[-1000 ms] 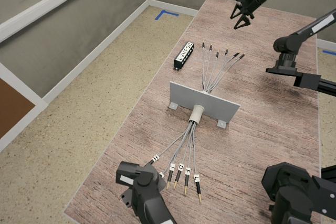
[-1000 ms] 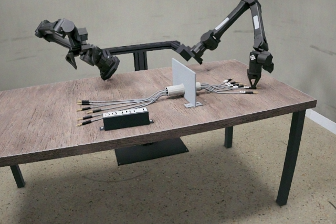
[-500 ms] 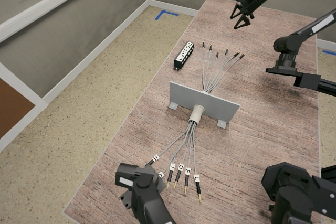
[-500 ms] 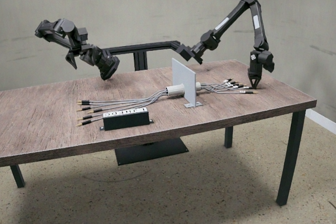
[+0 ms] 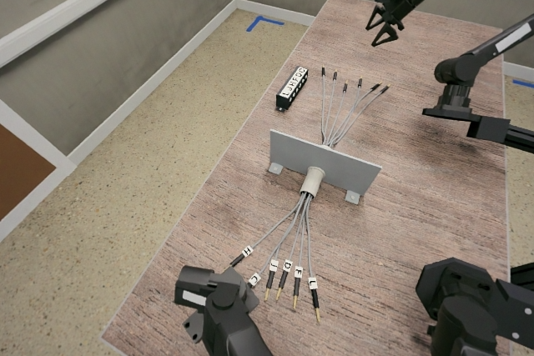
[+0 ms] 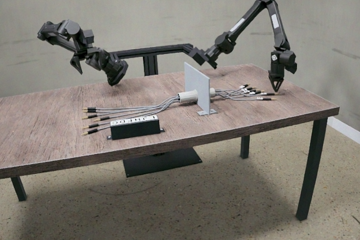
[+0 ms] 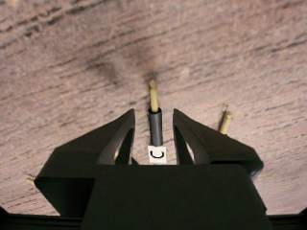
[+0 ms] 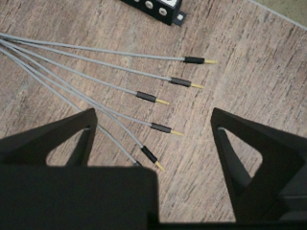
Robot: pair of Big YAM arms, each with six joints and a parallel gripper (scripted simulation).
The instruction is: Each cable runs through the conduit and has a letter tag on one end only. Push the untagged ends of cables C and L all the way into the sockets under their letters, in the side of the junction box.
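Now: left hand 19 cm past the tagged plug, 6 cm to the left of it and 2 cm above it. Also, from my left hand: grey upright panel: 10 cm behind, 41 cm to the right, 8 cm above; then black cable plug: 25 cm behind, 93 cm to the right, 3 cm below.
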